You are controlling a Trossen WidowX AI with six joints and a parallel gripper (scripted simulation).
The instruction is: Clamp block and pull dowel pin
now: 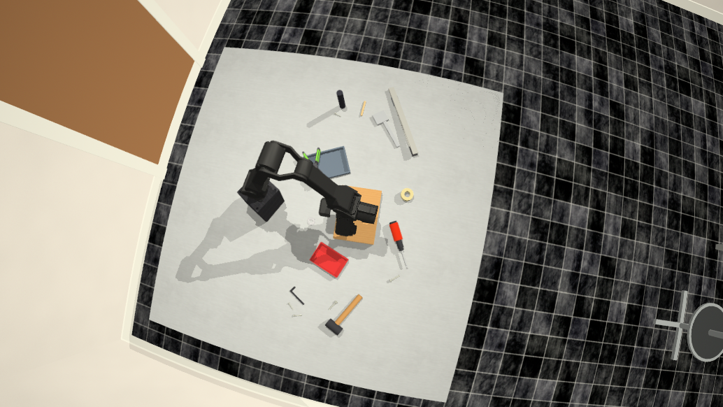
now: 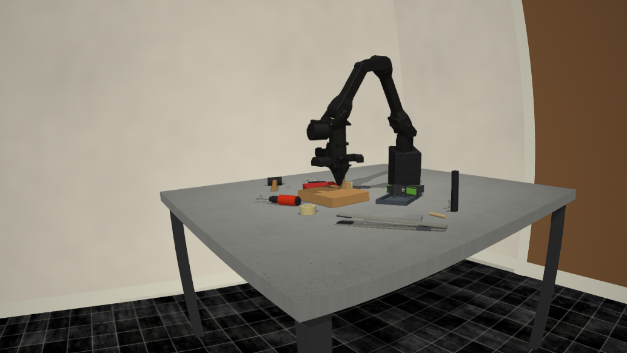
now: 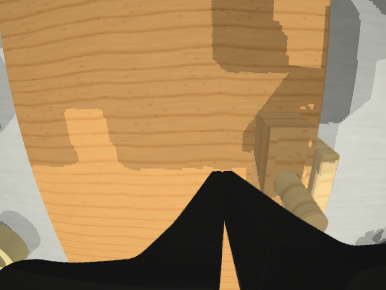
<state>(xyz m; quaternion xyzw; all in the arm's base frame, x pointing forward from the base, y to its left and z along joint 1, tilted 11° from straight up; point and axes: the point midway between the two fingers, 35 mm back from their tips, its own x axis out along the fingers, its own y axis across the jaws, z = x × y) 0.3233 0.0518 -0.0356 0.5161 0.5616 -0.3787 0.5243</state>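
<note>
My gripper is now 2 cm past the dowel pin, 1 cm to the left of it and 3 cm above it. From my hand the other things lie so: small wooden block: 2 cm behind, 1 cm to the right, 4 cm below; then wooden board: 3 cm ahead, 1 cm to the left, 7 cm below; then wooden stop: 4 cm behind, 1 cm to the right, 4 cm below.
</note>
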